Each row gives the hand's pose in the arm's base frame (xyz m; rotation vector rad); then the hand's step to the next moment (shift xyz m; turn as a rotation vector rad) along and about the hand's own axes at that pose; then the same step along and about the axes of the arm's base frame.
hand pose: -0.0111 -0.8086 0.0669 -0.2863 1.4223 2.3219
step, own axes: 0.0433 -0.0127 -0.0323 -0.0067 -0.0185 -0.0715
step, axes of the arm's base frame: -0.0344 -0.0136 -0.0413 0.0117 -0.0575 -0.0453
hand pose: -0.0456 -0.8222 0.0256 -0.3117 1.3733 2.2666
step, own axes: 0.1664 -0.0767 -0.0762 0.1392 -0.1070 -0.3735
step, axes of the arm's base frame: -0.1090 0.0084 -0.1656 -0.0843 -0.2487 -0.3184
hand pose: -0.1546 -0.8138 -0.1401 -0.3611 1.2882 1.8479
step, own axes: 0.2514 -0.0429 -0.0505 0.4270 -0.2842 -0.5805
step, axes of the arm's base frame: -0.1318 0.0784 -0.2099 -0.1699 -0.2736 -0.7045
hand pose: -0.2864 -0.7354 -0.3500 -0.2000 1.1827 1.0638
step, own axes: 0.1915 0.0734 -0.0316 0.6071 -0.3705 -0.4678
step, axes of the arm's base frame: -0.0794 0.1278 -0.1430 -0.0340 -0.1459 -0.8380
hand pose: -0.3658 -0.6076 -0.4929 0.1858 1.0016 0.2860
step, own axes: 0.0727 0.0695 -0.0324 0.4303 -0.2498 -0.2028
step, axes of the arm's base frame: -0.0012 0.0898 -0.0556 0.0833 -0.0942 -0.5224
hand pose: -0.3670 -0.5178 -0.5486 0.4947 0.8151 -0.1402
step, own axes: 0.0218 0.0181 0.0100 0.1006 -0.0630 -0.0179
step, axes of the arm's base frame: 0.0271 0.0126 -0.0034 0.0376 -0.0401 -0.1067
